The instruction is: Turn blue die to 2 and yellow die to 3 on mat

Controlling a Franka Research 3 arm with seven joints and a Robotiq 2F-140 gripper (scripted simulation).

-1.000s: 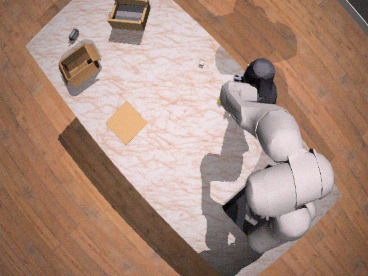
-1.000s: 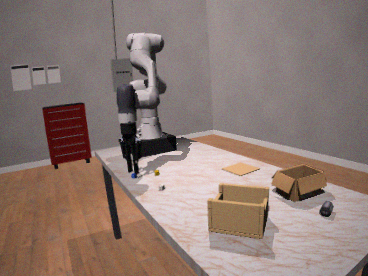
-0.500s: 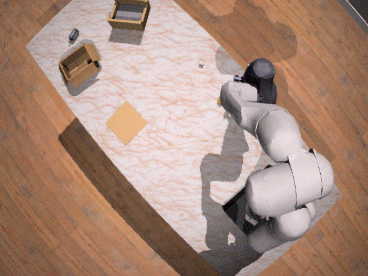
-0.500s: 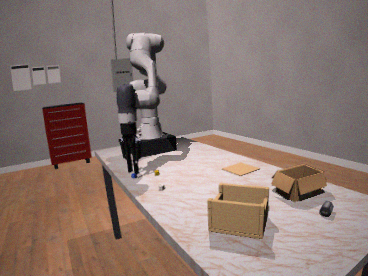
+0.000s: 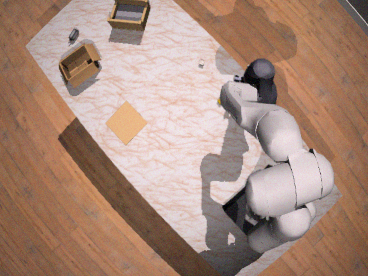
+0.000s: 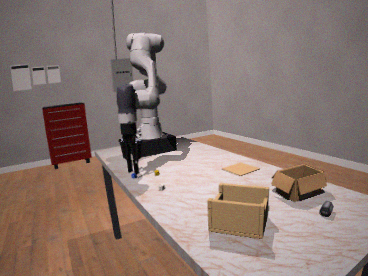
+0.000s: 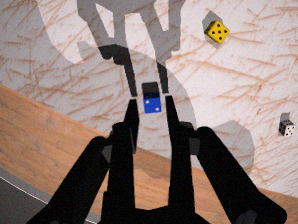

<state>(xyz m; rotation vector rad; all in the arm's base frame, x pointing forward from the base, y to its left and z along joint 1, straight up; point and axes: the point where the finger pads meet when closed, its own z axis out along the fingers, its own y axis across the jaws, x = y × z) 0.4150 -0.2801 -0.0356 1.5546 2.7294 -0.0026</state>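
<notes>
Right now my hand is 50 mm above the blue die. From my hand the other things lie so: yellow die (110 mm to the left, 50 mm below, 30 mm ahead); white die (210 mm ahead, 50 mm to the left, 50 mm below); tan mat (480 mm to the left, 240 mm ahead, 60 mm below).
</notes>
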